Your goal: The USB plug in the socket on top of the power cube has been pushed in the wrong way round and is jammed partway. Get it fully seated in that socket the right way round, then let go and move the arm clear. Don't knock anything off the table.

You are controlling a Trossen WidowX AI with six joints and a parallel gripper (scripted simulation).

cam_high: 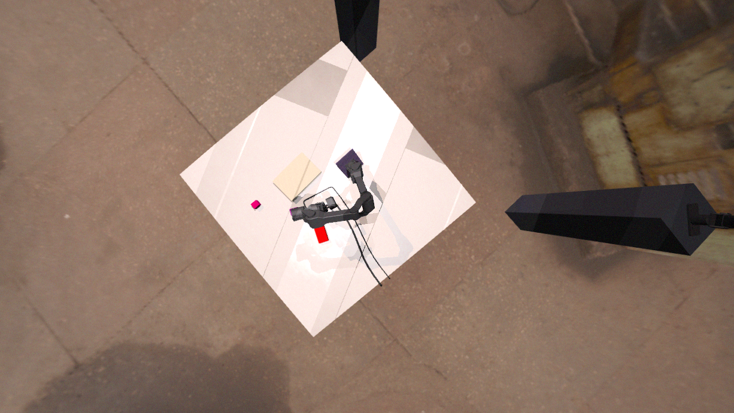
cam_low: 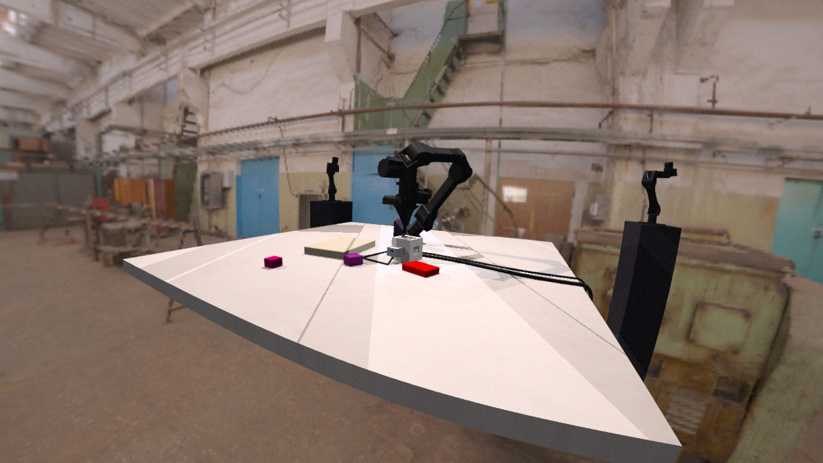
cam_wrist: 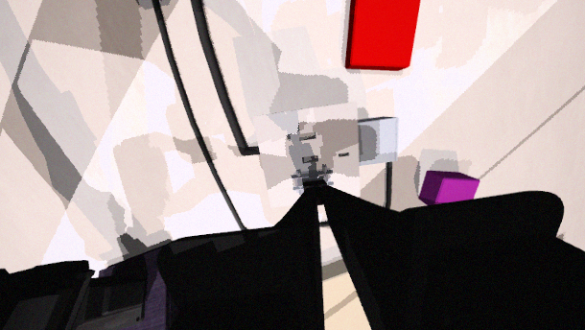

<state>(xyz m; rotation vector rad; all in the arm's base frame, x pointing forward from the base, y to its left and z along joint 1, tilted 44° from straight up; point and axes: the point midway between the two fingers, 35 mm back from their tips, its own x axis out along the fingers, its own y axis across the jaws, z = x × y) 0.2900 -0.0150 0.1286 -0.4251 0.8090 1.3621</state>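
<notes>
The USB socket lies 4 cm below my gripper tip and 1 cm to the right of it. The rest, counted from my gripper tip: purple block 15 cm ahead, 11 cm to the right, 10 cm below; red block 12 cm ahead, 10 cm to the left, 10 cm below; dark USB plug 2 cm below.
</notes>
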